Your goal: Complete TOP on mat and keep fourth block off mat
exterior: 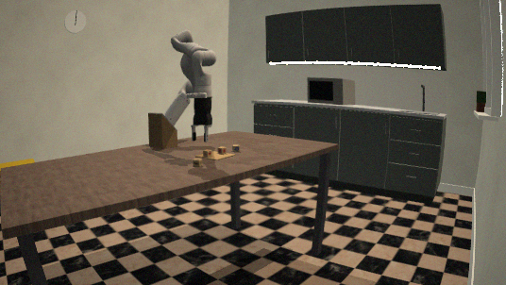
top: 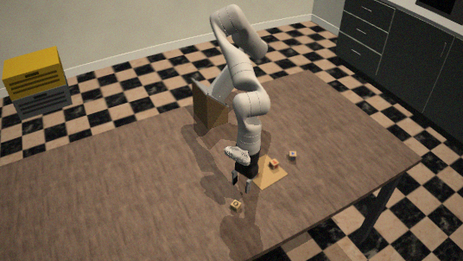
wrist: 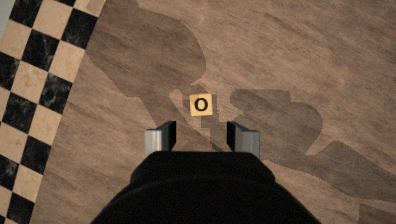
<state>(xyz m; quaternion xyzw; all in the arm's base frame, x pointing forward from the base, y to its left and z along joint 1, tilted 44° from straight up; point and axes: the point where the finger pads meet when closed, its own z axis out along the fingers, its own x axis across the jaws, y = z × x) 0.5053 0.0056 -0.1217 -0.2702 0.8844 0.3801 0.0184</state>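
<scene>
The O block lies 10 cm below my hand, 2 cm to the right of it and 1 cm ahead of it. From my hand the other things lie so: tan mat: 15 cm to the left, 12 cm below, 12 cm behind.
</scene>
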